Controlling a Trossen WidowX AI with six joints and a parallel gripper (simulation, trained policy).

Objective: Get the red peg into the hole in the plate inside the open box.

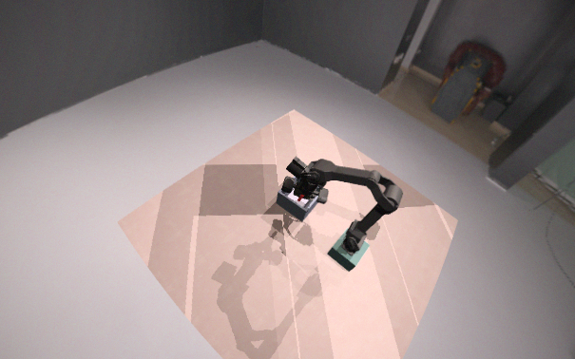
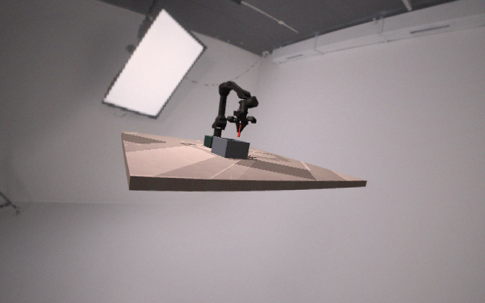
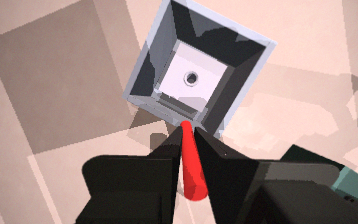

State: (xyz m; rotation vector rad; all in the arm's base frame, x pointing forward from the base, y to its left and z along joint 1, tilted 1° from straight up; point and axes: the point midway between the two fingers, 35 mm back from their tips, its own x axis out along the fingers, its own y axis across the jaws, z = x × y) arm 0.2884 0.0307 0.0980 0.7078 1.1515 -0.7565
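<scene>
Now: the red peg 10 mm to the left of my gripper tip, 10 mm behind it and 10 mm above it. From my gripper tip the other things lie so: grey box (120 mm below, 60 mm to the right, 40 mm ahead).
</scene>
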